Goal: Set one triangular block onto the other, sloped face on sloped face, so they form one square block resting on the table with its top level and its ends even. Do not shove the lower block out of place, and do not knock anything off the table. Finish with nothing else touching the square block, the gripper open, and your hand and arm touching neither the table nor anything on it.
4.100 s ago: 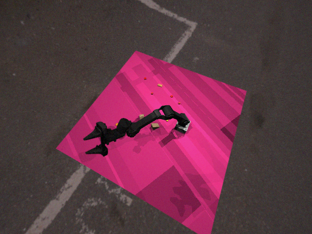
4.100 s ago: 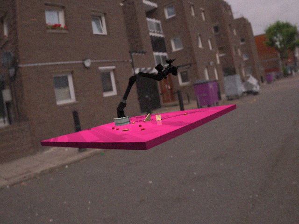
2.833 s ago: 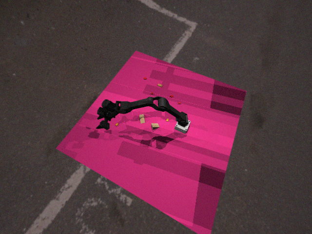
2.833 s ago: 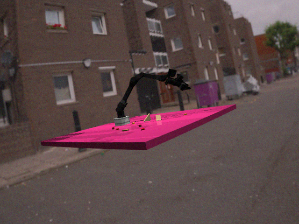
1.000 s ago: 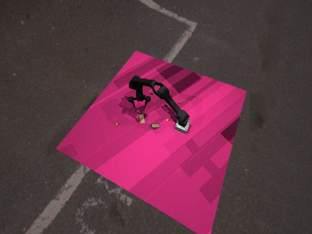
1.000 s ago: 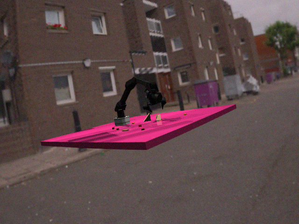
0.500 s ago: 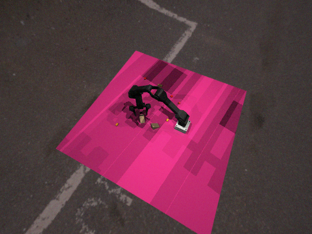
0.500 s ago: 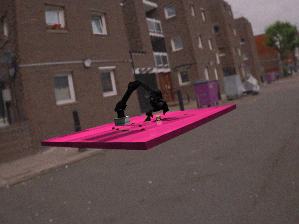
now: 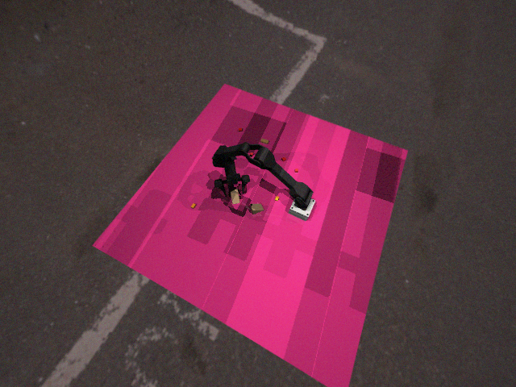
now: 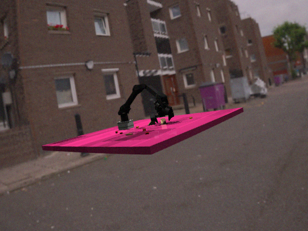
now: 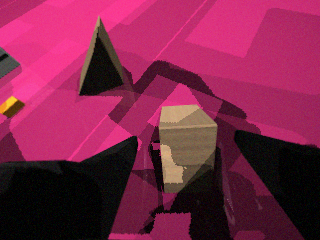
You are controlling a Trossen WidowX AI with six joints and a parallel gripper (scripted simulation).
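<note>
The wood-grained block is 1 cm above my gripper tip. Also, from my gripper tip: flat tan piece: 41 cm to the right, 4 cm ahead, 1 cm below.
</note>
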